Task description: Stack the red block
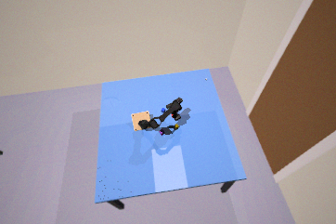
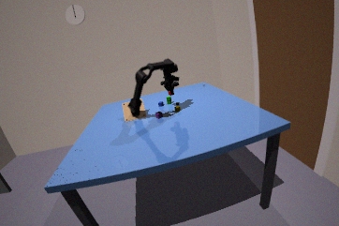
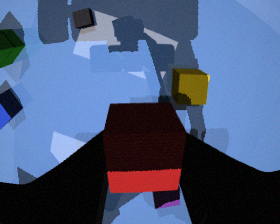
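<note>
Right now my gripper tip is 50 mm short of the small dark cube, 70 mm to the right of it and 120 mm above it. From my gripper tip the other things lie so: purple block: 140 mm behind, 90 mm to the right, 110 mm below; red block: 10 mm above; yellow block: 10 mm ahead, 60 mm to the right, 110 mm below.
</note>
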